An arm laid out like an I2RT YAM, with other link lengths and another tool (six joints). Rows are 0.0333 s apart.
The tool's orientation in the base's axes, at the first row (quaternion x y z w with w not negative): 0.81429 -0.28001 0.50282 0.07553
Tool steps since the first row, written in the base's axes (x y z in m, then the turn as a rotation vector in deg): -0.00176 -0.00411 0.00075 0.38 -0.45 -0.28; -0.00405 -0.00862 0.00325 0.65 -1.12 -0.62; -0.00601 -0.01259 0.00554 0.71 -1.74 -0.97; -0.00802 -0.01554 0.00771 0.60 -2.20 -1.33; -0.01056 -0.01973 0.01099 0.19 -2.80 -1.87; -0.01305 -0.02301 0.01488 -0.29 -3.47 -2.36; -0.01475 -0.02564 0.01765 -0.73 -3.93 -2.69; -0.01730 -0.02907 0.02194 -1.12 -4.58 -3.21; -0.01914 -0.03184 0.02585 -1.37 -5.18 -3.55; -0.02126 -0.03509 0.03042 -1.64 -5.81 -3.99; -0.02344 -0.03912 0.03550 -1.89 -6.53 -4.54; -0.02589 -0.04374 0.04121 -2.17 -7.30 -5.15; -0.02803 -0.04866 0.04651 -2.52 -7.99 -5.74
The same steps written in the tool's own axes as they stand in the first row. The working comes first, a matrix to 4 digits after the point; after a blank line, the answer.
The tool's axes in the first row as the columns of a matrix, in the base's axes (used below as rounded here):
0.3375 -0.5320 0.7766
-0.3801 -0.8318 -0.4046
0.8612 -0.1586 -0.4829

0.00161 0.00424 -0.00007 0.06 0.22 0.61; 0.00471 0.00881 -0.00123 0.11 0.68 1.26; 0.00753 0.01279 -0.00225 0.07 1.22 1.72; 0.00984 0.01597 -0.00366 -0.11 1.72 2.00; 0.01340 0.02029 -0.00553 -0.48 2.52 2.18; 0.01716 0.02372 -0.00801 -0.81 3.41 2.32; 0.01997 0.02638 -0.00960 -1.07 4.08 2.32; 0.02411 0.02990 -0.01227 -1.40 4.91 2.53; 0.02790 0.03257 -0.01446 -1.55 5.60 2.75; 0.03236 0.03567 -0.01700 -1.78 6.34 3.00; 0.03753 0.03938 -0.01952 -2.07 7.16 3.37; 0.04338 0.04362 -0.02231 -2.39 8.04 3.76; 0.04909 0.04801 -0.02454 -2.76 8.90 4.05
